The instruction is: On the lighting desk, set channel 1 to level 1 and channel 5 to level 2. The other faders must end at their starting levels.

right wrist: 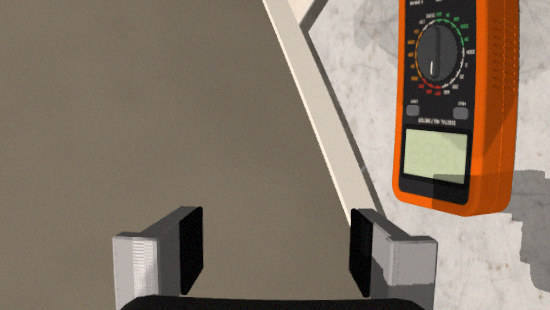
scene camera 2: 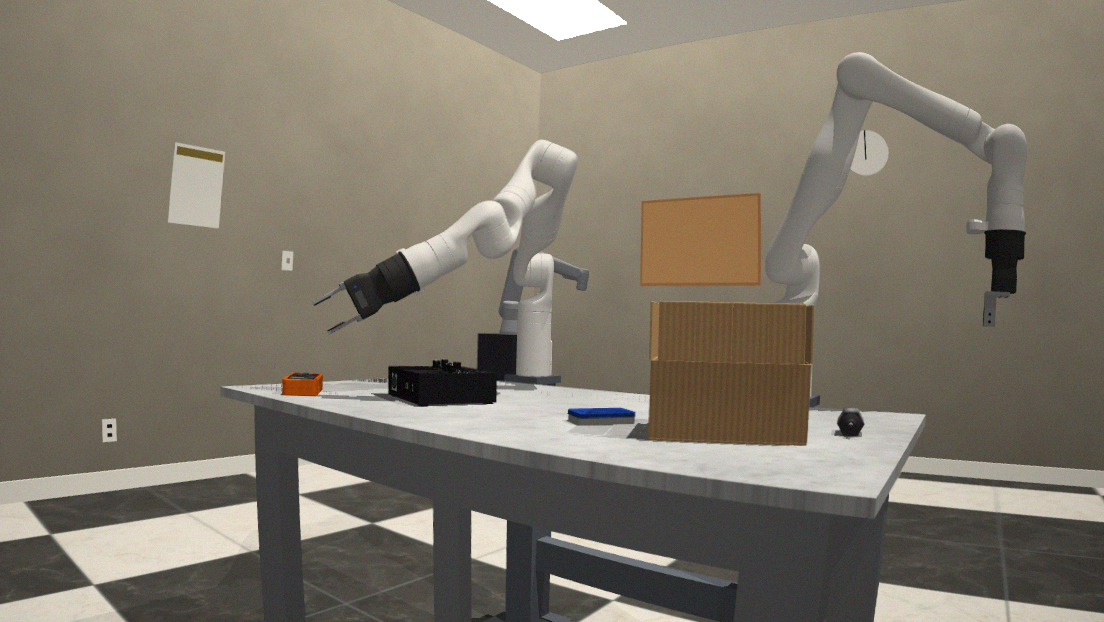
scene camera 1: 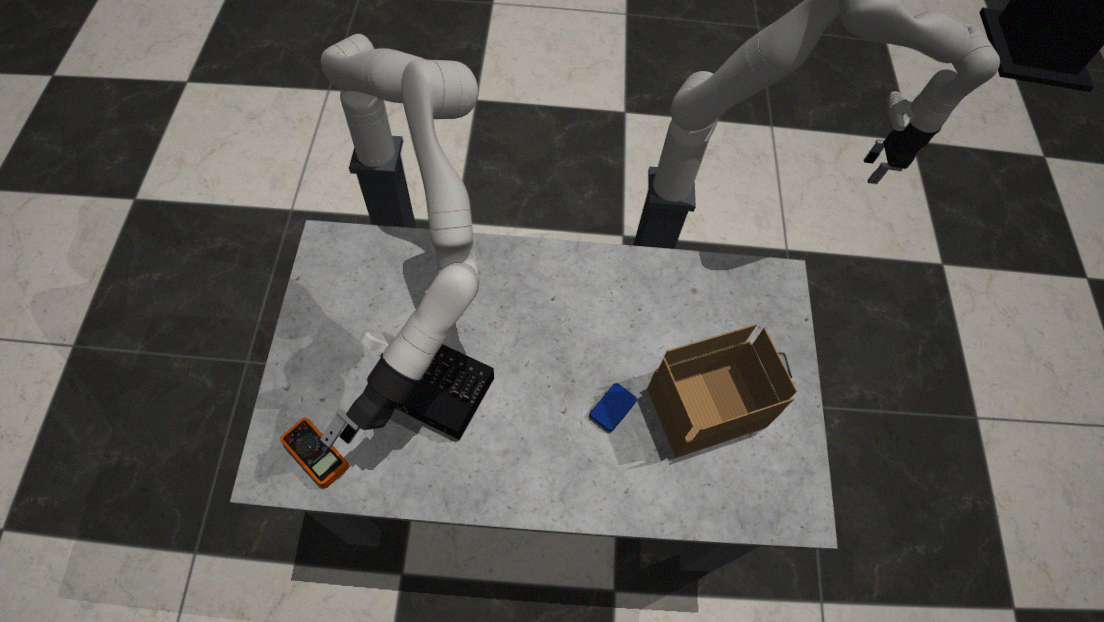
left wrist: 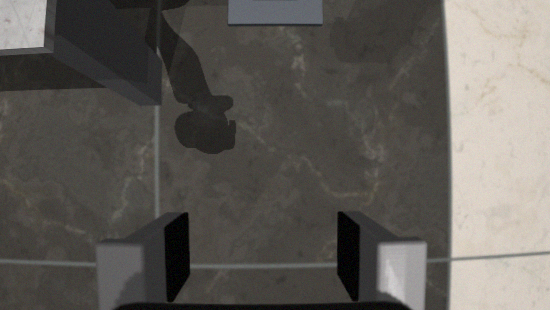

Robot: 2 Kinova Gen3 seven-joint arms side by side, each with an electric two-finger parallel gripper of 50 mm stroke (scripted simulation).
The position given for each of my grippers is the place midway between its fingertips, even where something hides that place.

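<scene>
There's a blue block (scene camera 1: 611,409) here, but the block is out of frame in the right wrist view, and the block is out of frame in the left wrist view too. I can also see a cardboard box (scene camera 2: 697,394), and I see the cardboard box (scene camera 1: 725,389) from another camera as well. As for my grippers, you'd find my right gripper (scene camera 1: 335,441), my right gripper (scene camera 2: 320,318) and, in its own wrist camera, my right gripper (right wrist: 276,239). My left gripper (scene camera 2: 988,326) is visible too, and there's another look at my left gripper (scene camera 1: 870,172).
</scene>
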